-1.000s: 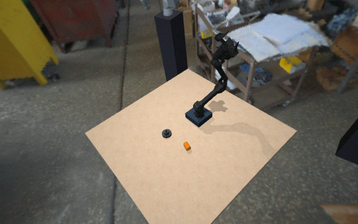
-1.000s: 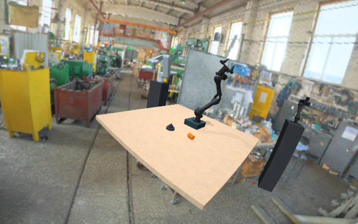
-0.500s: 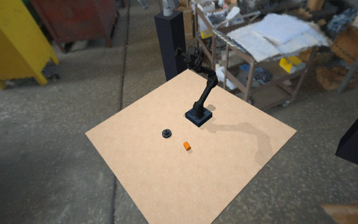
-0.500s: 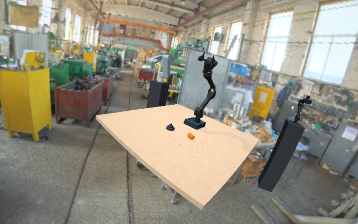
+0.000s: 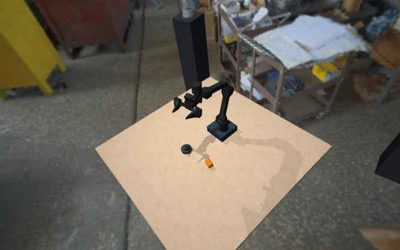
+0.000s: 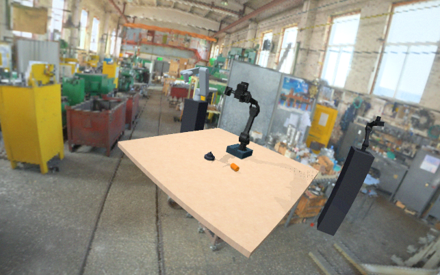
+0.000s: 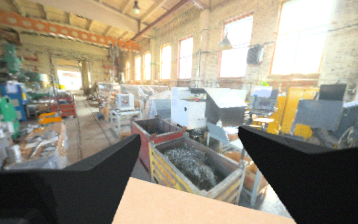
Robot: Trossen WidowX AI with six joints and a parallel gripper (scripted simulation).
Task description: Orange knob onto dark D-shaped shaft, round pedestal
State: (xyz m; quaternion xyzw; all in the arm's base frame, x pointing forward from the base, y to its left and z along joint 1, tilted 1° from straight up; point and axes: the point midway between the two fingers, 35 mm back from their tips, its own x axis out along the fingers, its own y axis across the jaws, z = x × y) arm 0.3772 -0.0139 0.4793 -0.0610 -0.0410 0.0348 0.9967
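The orange knob is 9 cm behind my gripper tip, 9 cm to the left of it and 53 cm below it. From my gripper tip the other things lie so: pedestal 10 cm behind, 13 cm to the right, 52 cm below.
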